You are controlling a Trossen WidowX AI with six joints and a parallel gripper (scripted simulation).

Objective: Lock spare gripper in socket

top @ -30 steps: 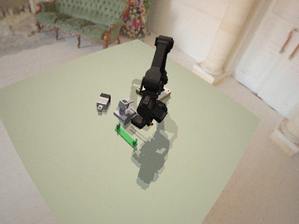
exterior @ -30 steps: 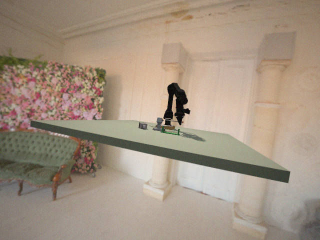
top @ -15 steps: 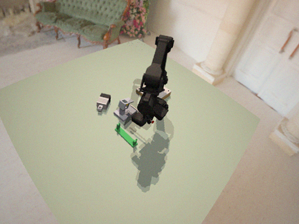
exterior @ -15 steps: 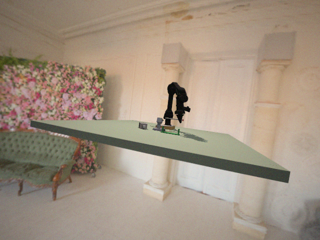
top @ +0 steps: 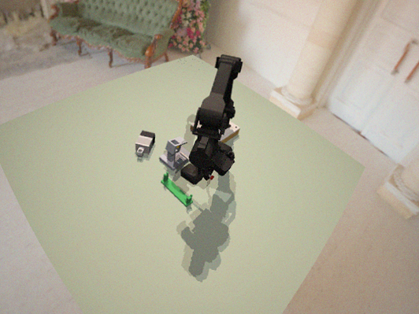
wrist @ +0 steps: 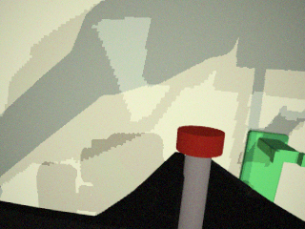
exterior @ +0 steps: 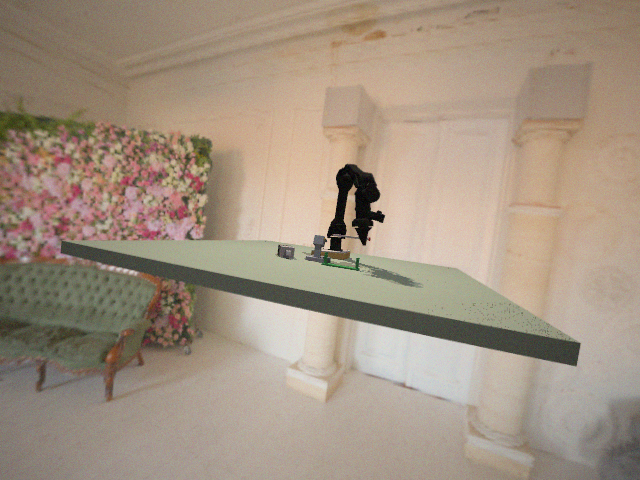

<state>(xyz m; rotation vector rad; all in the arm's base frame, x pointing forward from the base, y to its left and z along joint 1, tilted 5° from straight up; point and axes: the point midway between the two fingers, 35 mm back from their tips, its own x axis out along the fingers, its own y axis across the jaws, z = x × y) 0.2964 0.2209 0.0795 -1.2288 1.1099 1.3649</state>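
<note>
My gripper tip is 7 cm short of the green rack, 6 cm to the left of it and 7 cm above it. Round my gripper tip: grey mount (1 cm behind, 19 cm to the right, 4 cm below); then spare gripper (6 cm ahead, 31 cm to the right, 7 cm below).
</note>
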